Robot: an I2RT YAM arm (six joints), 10 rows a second.
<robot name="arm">
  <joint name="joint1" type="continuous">
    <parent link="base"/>
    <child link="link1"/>
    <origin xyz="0 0 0.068" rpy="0 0 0"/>
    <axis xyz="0 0 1"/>
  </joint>
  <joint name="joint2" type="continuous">
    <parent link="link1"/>
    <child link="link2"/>
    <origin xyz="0.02 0.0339 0.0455" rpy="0 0 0"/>
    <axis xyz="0 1 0"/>
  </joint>
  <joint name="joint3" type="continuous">
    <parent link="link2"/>
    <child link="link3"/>
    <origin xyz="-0.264 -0.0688 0" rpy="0 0 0"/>
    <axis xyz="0 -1 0"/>
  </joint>
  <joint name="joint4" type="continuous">
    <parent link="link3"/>
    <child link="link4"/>
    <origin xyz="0.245 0.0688 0.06" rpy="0 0 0"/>
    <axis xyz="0 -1 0"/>
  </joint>
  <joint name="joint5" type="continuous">
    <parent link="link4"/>
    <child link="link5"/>
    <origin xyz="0.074 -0.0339 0.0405" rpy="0 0 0"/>
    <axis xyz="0 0 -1"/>
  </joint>
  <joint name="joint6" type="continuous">
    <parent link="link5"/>
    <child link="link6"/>
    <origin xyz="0.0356 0 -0.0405" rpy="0 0 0"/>
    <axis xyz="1 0 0"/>
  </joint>
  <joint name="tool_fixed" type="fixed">
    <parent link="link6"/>
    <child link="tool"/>
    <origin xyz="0 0 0" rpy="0 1.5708 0"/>
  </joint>
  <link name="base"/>
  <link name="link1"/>
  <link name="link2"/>
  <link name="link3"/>
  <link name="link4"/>
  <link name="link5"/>
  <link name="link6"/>
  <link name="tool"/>
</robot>
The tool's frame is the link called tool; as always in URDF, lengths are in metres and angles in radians. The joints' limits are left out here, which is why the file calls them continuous.
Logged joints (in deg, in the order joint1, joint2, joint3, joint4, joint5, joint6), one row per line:
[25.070, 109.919, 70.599, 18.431, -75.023, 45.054]
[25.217, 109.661, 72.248, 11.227, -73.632, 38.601]
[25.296, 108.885, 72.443, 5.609, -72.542, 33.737]
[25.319, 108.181, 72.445, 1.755, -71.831, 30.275]
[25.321, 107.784, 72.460, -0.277, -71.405, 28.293]
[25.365, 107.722, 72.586, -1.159, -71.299, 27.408]
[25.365, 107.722, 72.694, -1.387, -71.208, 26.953]
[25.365, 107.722, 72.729, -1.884, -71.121, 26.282]
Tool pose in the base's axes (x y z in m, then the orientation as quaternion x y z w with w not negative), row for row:
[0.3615, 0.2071, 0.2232, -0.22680, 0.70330, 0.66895, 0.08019]
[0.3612, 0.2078, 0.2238, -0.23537, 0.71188, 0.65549, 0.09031]
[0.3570, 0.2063, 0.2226, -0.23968, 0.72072, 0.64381, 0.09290]
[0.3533, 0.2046, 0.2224, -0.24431, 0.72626, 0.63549, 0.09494]
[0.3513, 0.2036, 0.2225, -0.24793, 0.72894, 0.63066, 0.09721]
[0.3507, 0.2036, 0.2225, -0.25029, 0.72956, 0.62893, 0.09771]
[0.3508, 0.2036, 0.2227, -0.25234, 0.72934, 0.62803, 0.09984]
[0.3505, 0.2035, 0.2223, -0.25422, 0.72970, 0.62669, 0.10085]
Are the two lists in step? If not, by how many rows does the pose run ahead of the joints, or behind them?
They are in step.
